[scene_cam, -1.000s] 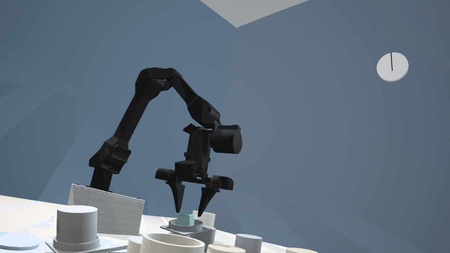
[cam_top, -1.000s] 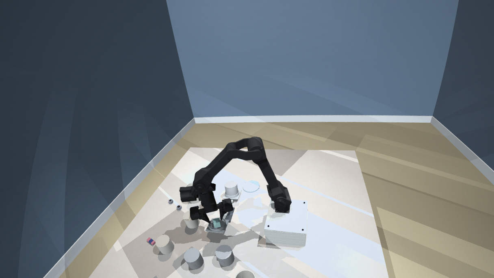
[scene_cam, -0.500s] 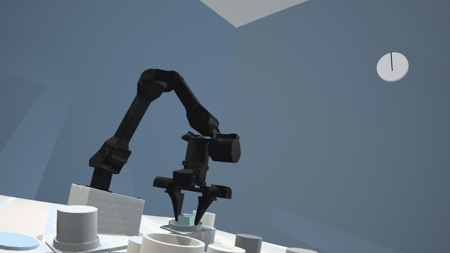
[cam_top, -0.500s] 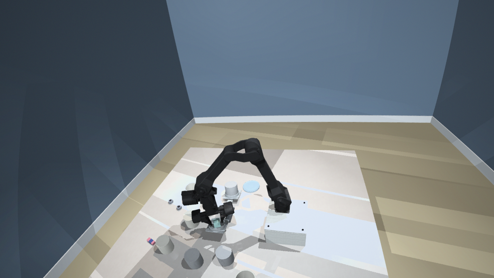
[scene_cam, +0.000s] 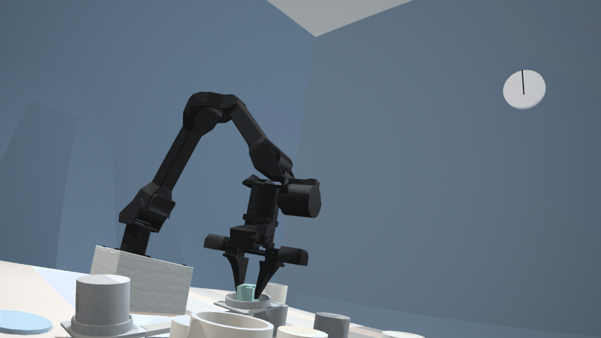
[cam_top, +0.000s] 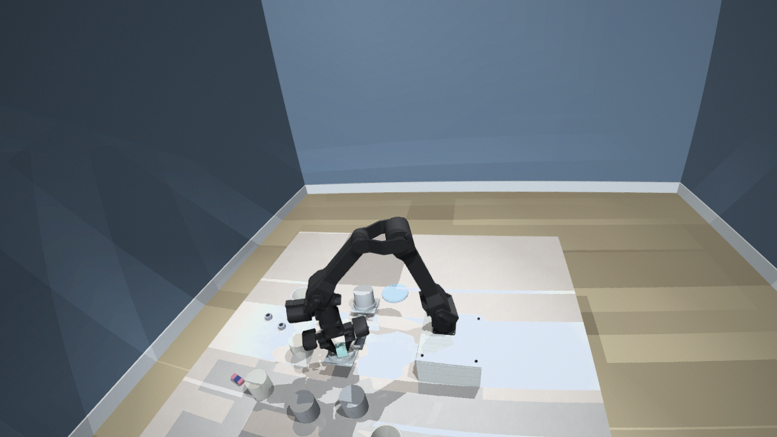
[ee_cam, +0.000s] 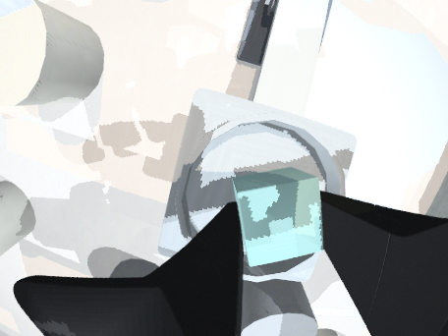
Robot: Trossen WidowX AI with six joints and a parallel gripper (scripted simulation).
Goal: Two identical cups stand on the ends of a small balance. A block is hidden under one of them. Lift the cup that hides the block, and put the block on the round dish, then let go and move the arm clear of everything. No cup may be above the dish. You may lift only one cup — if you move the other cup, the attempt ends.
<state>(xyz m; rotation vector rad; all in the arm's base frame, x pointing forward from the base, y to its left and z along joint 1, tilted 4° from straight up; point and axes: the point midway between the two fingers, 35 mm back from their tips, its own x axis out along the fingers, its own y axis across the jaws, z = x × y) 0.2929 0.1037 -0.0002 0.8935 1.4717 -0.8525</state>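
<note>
My gripper tip is now 35 cm to the left of the pale blue round dish, 8 cm past it and 8 cm above it. From my gripper tip the other things lie so: balance 12 cm to the right, 5 cm below, 1 cm ahead; red-and-blue piece 35 cm ahead, 12 cm to the left, 8 cm below; teal block 1 cm above.
</note>
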